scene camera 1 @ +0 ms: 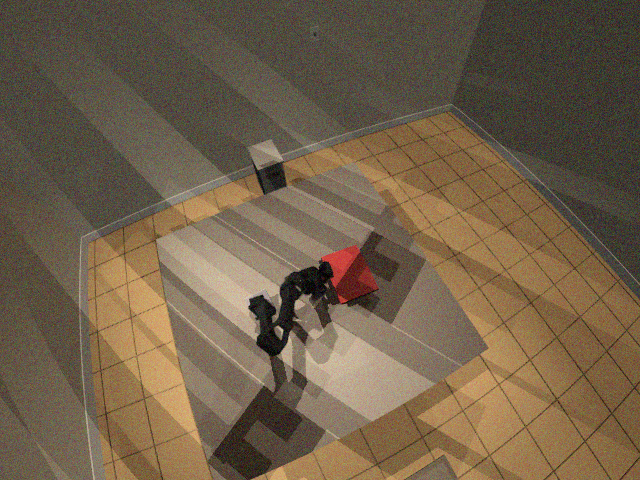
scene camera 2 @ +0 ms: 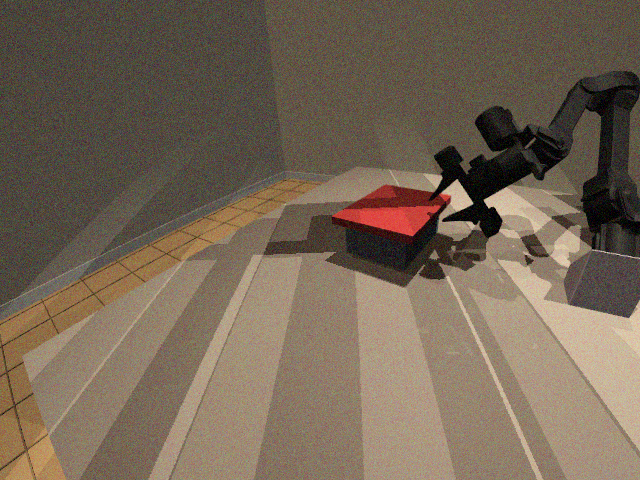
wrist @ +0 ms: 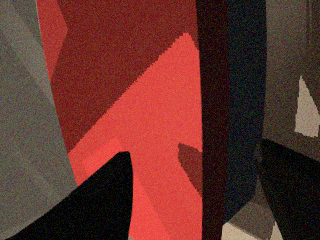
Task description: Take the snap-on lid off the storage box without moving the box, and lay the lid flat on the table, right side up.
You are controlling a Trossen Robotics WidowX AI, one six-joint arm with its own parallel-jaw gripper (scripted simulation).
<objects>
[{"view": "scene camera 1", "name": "red lid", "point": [352, 279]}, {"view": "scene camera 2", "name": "my gripper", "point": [436, 210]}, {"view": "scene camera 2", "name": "red lid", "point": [401, 214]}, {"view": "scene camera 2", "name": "storage box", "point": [389, 252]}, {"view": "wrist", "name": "my gripper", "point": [194, 156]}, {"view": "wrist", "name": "red lid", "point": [157, 86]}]
</objects>
